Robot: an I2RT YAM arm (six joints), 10 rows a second.
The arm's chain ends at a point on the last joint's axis. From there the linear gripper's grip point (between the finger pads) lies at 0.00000 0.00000 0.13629 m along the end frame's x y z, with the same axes.
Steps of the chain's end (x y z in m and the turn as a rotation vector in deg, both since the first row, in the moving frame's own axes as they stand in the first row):
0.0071 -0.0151 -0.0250 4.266 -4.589 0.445
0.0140 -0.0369 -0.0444 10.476 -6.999 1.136
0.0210 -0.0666 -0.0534 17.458 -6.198 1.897
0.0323 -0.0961 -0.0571 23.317 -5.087 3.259
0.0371 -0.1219 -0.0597 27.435 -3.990 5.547
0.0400 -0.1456 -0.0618 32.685 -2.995 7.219
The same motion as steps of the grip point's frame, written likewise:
-0.0038 -0.0253 -0.0258 4.266 -4.589 0.445
-0.0023 -0.0618 -0.0477 10.476 -6.999 1.136
0.0072 -0.1076 -0.0605 17.458 -6.198 1.897
0.0221 -0.1503 -0.0687 23.317 -5.087 3.259
0.0311 -0.1850 -0.0753 27.435 -3.990 5.547
0.0380 -0.2194 -0.0835 32.685 -2.995 7.219

